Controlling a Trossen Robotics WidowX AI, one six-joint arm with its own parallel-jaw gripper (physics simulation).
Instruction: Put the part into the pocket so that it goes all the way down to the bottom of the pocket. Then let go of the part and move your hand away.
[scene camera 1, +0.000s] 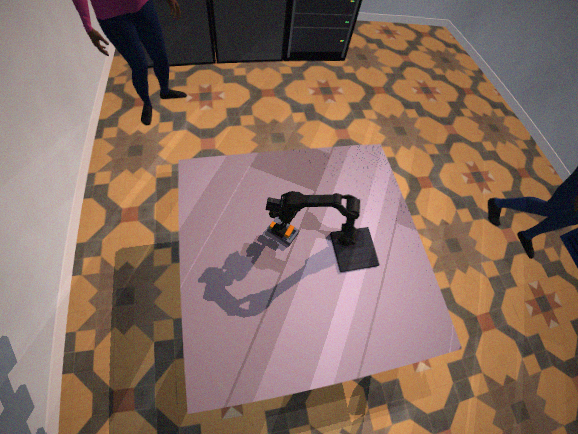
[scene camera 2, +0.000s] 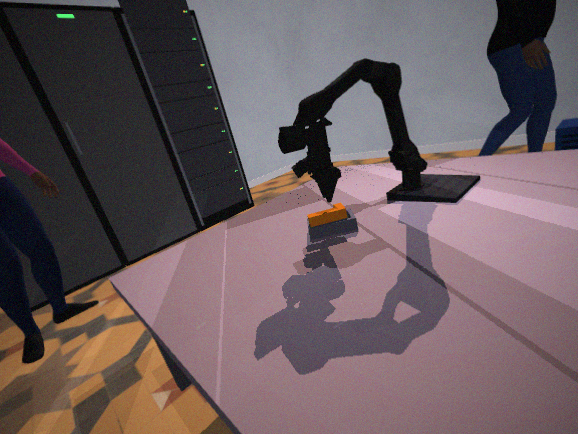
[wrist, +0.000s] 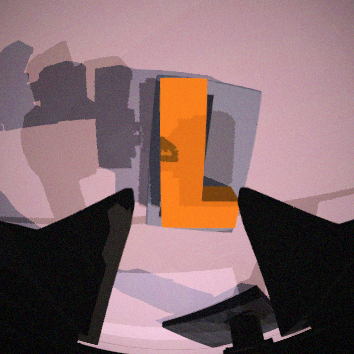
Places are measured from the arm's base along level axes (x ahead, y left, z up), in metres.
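Where they show: gripper, fingertip midpoint: (scene camera 1: 283, 226) (scene camera 2: 327, 199) (wrist: 186, 195); arm's base, link origin: (scene camera 1: 345, 240) (scene camera 2: 411, 187) (wrist: 244, 318).
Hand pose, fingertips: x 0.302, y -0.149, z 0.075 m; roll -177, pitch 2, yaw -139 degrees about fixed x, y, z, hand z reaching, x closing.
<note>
Things, the pixels of their centre, and the offset from my fingertips. Level surfaces: height alone.
- orange L-shaped block, body centre: (wrist: 201, 155) (scene camera 2: 326, 214) (scene camera 1: 281, 227) dx -0.002, dy -0.017, dz -0.047 m
- grey-blue block, body centre: (wrist: 199, 157) (scene camera 2: 331, 223) (scene camera 1: 283, 230) dx -0.010, dy -0.010, dz -0.080 m
- pink table top, surface height: dz -0.098 m
The part is an orange L-shaped block (scene camera 1: 288, 230) (scene camera 2: 327, 216) (wrist: 183, 125). It lies in or on the pocket of a grey-blue block (scene camera 1: 281, 240) (scene camera 2: 334, 230) (wrist: 246, 110). In scene camera 2 its orange side stands clearly above the near rim. In the wrist view dark slits of the pocket show along the left and right of its long arm; the pocket's bottom is hidden. My gripper (scene camera 1: 283, 225) (scene camera 2: 330, 201) (wrist: 186, 195) is open and empty, just above the part, with its fingertips to either side of the short foot's end of the L.
The arm's black base plate (scene camera 1: 365, 260) (scene camera 2: 450, 187) stands to the right on the pink table top (scene camera 1: 300, 350) (scene camera 2: 400, 400). The arm's shadow falls across the table beside the grey-blue block. Two people and dark cabinets (scene camera 1: 250, 30) (scene camera 2: 80, 100) stand beyond the table.
</note>
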